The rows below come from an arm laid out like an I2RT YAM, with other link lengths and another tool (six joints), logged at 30 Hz.
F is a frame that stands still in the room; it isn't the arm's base.
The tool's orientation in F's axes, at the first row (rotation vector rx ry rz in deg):
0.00, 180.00, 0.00
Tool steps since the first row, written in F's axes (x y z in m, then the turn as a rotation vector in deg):
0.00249, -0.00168, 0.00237, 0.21, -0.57, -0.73
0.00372, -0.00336, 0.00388, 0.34, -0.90, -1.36
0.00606, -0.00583, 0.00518, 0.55, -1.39, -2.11
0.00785, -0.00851, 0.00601, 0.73, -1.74, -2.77
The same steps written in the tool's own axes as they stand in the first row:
-0.00249, -0.00168, -0.00237, -0.21, -0.57, 0.73
-0.00372, -0.00336, -0.00388, -0.34, -0.90, 1.36
-0.00606, -0.00583, -0.00518, -0.55, -1.39, 2.11
-0.00785, -0.00851, -0.00601, -0.73, -1.74, 2.77

